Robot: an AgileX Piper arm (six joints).
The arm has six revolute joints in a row. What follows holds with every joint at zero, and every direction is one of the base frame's. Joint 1 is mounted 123 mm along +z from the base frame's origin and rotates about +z. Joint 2 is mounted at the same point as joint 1 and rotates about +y. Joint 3 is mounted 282.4 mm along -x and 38.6 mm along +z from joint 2 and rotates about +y. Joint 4 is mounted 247.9 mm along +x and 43.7 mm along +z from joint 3 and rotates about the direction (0.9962, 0, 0.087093). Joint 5 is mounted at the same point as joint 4 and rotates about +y. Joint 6 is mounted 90.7 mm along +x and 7.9 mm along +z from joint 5 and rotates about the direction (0.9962, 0, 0.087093). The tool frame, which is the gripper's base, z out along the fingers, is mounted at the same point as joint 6; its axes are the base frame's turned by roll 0, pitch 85.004 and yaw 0 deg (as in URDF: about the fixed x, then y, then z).
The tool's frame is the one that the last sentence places.
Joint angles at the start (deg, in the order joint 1, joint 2, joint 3, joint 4, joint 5, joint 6):
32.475 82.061 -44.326 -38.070 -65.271 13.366
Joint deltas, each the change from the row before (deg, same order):
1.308 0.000 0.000 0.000 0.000 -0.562
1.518 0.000 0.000 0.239 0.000 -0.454
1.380 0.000 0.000 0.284 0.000 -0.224
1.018 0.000 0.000 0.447 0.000 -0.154
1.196 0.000 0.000 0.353 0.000 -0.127
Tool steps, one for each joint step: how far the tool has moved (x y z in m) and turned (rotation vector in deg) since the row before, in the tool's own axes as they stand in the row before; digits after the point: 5 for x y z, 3 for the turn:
-0.00107 0.00601 0.00278 -1.132 -0.433 -0.071
-0.00138 0.00663 0.00322 -1.098 -0.560 0.217
-0.00131 0.00593 0.00292 -0.936 -0.523 0.417
-0.00103 0.00404 0.00215 -0.479 -0.429 0.421
-0.00115 0.00501 0.00249 -0.715 -0.467 0.481

